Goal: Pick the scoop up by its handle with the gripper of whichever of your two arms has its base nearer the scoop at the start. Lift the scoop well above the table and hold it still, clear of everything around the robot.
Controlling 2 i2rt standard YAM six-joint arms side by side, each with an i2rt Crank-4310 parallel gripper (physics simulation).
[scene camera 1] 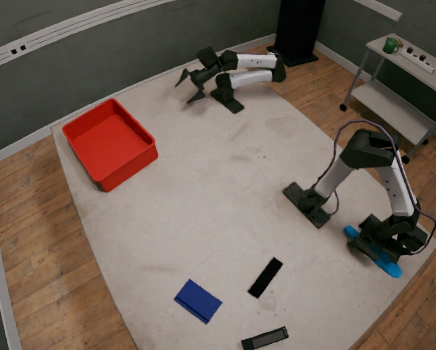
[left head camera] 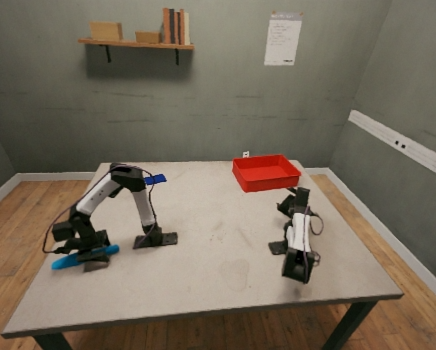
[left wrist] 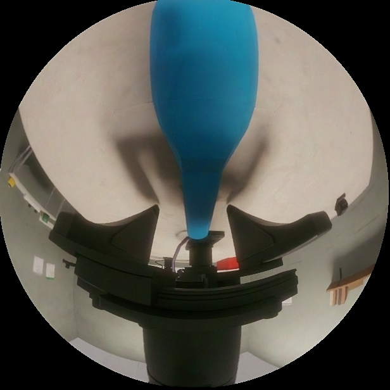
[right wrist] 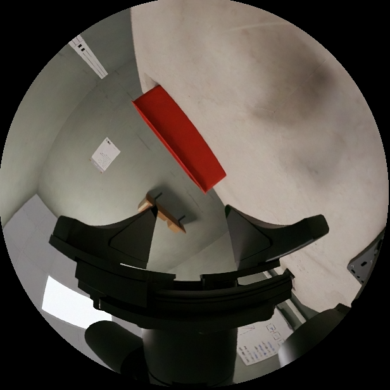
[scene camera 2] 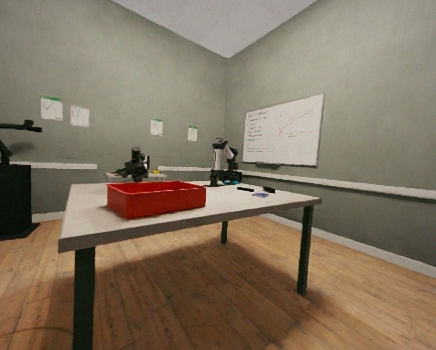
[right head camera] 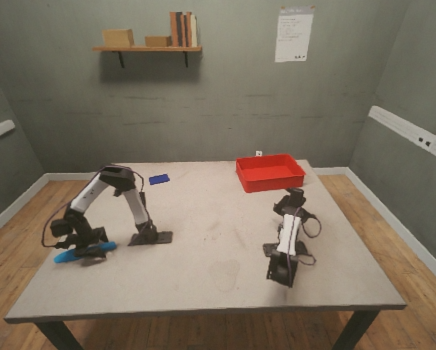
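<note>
The blue scoop lies at the left of the table in the head views, its narrow handle pointing toward the left arm's base. My left gripper is open and low over the scoop. In the left wrist view its fingers stand on either side of the handle, with a gap on both sides. In scene camera 1 the left gripper hides the scoop's middle. My right gripper is open and empty, above the table and far from the scoop.
A red bin stands at the back right in the head views. A blue block lies at the back left. A black block and a dark grey device lie near it.
</note>
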